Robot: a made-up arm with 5 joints.
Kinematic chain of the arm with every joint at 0, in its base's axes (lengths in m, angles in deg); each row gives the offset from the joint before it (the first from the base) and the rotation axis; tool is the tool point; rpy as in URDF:
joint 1: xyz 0 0 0.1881 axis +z
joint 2: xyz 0 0 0 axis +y
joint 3: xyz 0.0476 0 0.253 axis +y
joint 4: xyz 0.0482 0 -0.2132 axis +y
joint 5: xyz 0.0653 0 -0.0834 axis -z
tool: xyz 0 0 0 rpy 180 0 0
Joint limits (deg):
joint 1: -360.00..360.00
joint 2: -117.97..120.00
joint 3: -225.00..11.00
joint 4: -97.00..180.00
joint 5: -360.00..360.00
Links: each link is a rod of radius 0.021 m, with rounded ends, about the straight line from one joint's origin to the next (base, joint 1, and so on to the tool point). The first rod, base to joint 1, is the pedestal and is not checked.
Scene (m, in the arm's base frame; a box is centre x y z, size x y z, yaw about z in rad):
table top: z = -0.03
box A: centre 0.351 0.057 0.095 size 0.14 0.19 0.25 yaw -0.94
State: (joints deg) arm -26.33 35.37 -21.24 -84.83 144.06
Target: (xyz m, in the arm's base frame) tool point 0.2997 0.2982 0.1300
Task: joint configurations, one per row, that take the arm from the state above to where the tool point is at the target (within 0.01 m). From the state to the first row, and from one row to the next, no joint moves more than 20 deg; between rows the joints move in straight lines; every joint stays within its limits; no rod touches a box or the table.
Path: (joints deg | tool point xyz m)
1: -15.67 25.50 -14.79 -87.26 163.79 | 0.2464 -0.0691 0.2216
2: -5.01 15.63 -8.34 -89.70 183.52 | 0.2252 -0.0197 0.2550
3: 5.66 5.75 -1.90 -92.13 203.25 | 0.1909 0.0189 0.2819
4: 16.32 -4.12 4.55 -94.57 222.98 | 0.1481 0.0434 0.3015
5: 26.98 -13.99 11.00 -97.00 242.71 | 0.1026 0.0522 0.3135
6: 42.58 -7.26 3.72 -79.34 229.90 | 0.1232 0.1132 0.2897
7: 58.18 -0.52 -3.57 -61.67 217.09 | 0.1115 0.1797 0.2576
8: 73.77 6.21 -10.85 -44.01 204.28 | 0.0687 0.2359 0.2198
9: 66.54 18.44 -24.70 -48.19 189.23 | 0.1203 0.2772 0.2110
10: 59.31 30.66 -38.55 -52.38 174.17 | 0.1795 0.3025 0.1922
11: 52.09 42.89 -52.40 -56.57 159.12 | 0.2412 0.3097 0.1646
12: 44.86 55.11 -66.24 -60.75 144.06 | 0.2997 0.2982 0.1300

